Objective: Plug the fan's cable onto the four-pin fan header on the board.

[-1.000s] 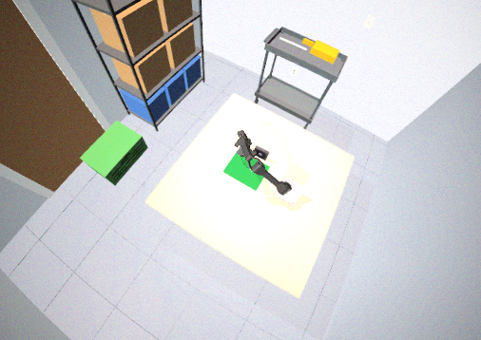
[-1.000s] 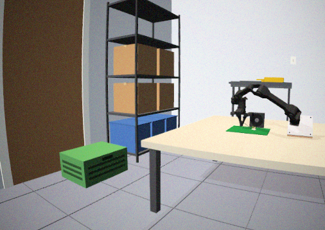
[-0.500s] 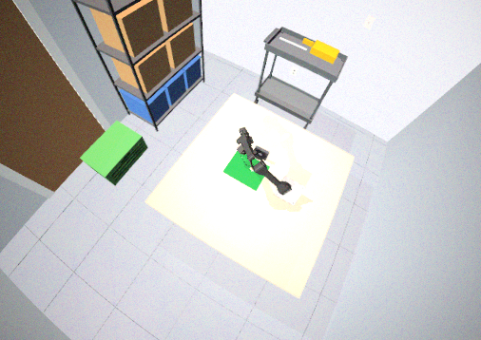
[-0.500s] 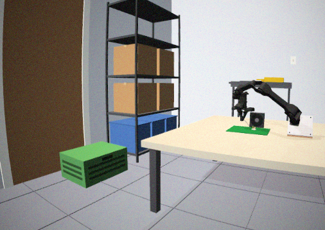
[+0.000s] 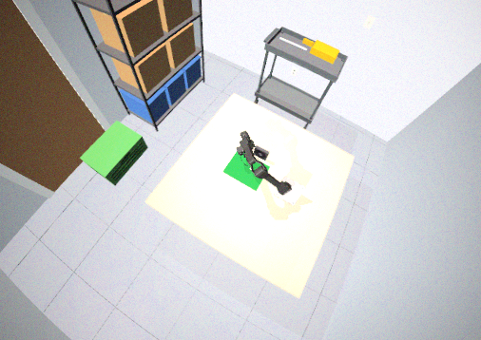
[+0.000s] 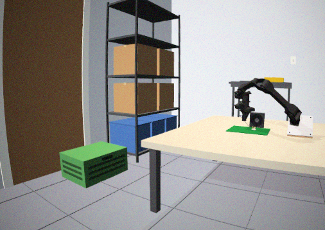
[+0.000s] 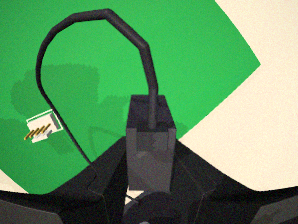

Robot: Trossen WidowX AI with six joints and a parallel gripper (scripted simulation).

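The green board lies 80 mm below my gripper tip, 70 mm to the left of it and 60 mm behind it. Also, from my gripper tip: dark grey fan plug: 10 mm to the left, 10 mm above; black fan: 90 mm to the right, 80 mm behind, 10 mm below.
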